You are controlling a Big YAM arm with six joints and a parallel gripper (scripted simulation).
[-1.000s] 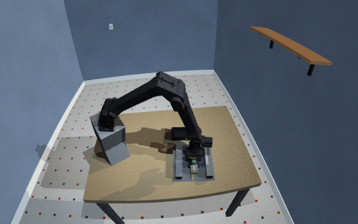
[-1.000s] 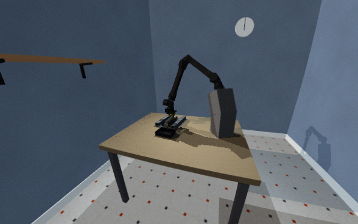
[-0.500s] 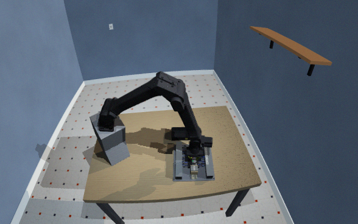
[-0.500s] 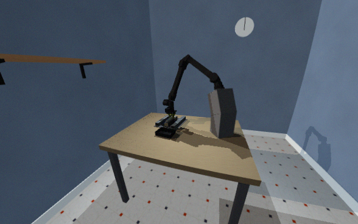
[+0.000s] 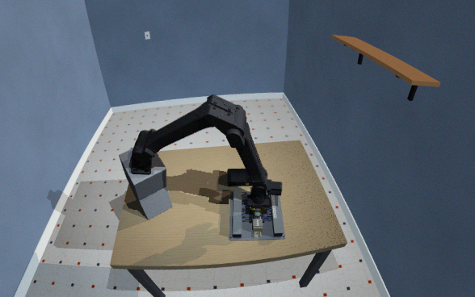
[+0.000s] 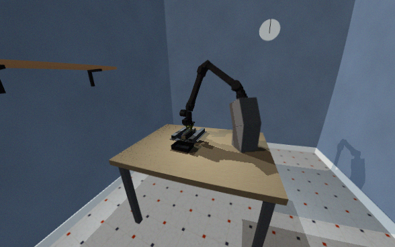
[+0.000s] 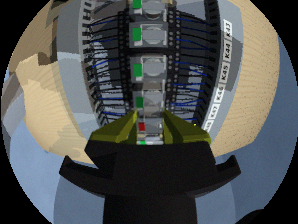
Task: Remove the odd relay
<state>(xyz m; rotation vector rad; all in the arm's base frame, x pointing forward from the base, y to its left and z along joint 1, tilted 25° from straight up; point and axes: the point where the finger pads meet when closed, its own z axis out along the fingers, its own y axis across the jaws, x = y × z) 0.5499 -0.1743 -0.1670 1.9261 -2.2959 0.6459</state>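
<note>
Now: hand right at the relay. Round my hand: black tray 10 mm behind, 280 mm to the left, 30 mm below.
</note>
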